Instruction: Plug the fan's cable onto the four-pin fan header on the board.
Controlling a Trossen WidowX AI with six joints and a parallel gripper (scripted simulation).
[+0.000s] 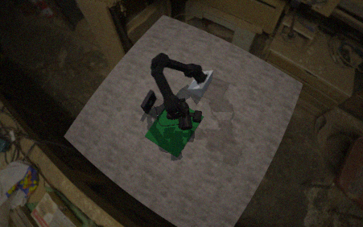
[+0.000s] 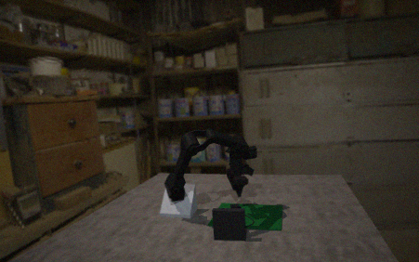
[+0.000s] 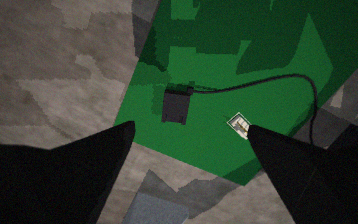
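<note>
My gripper tip is now 10 mm past the dark plug, 10 mm to the right of it and 70 mm above it. From my gripper tip the other things lie so: dark fan (20 mm behind, 250 mm to the right, 30 mm below); green board (50 mm ahead, 60 mm to the right, 100 mm below).
</note>
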